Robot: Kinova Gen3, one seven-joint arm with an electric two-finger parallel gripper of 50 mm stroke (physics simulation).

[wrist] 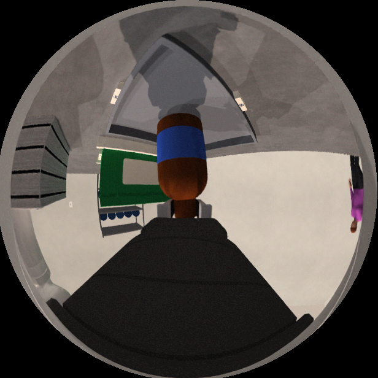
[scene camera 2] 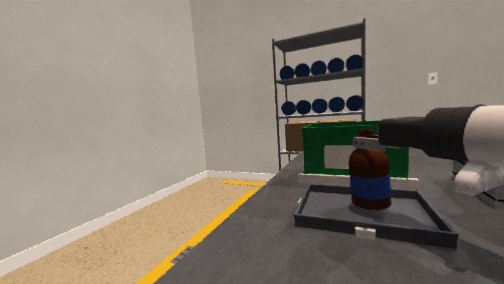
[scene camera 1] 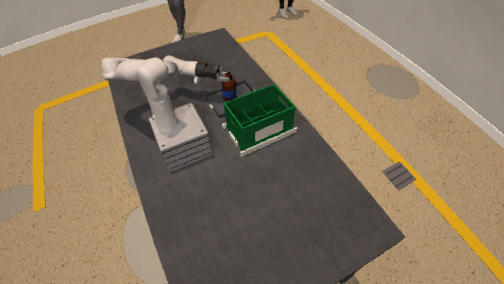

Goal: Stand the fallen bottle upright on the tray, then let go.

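Seen in the pictures: gripper, fingertip midpoint: [scene camera 2: 361, 140] [scene camera 1: 230, 77]; arm's base at its link origin: [scene camera 1: 167, 124].
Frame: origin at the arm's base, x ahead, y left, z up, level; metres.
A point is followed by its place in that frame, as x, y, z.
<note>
A brown bottle [scene camera 1: 229, 90] @(0.342, 0.184, -0.059) [scene camera 2: 370, 172] @(0.345, 0.255, -0.059) [wrist: 182, 175] with a blue label is upright over the inside of the dark tray [scene camera 1: 216, 102] @(0.272, 0.223, -0.155) [scene camera 2: 325, 227] @(0.416, 0.324, -0.154) [wrist: 140, 102]. Its base is very close to the tray floor, with a shadow right by it; whether it touches cannot be told for certain. My gripper [scene camera 1: 226, 76] @(0.364, 0.216, -0.003) [scene camera 2: 369, 143] @(0.364, 0.216, -0.003) [wrist: 184, 205] comes in from the side, roughly level, and is shut on the bottle's neck, just under the cap end. The wrist view shows a finger on each side of the neck.
A green crate [scene camera 1: 237, 131] @(0.293, -0.103, -0.058) [scene camera 2: 314, 155] @(0.509, 0.062, -0.071) [wrist: 111, 185] with dividers stands close beside the tray, on pale rails. The arm's slatted base block [scene camera 1: 187, 152] @(0.052, -0.126, -0.076) [wrist: 40, 165] stands on the table. A shelf rack [scene camera 2: 320, 37] is at the far wall. A person [wrist: 356, 200] is in the background.
</note>
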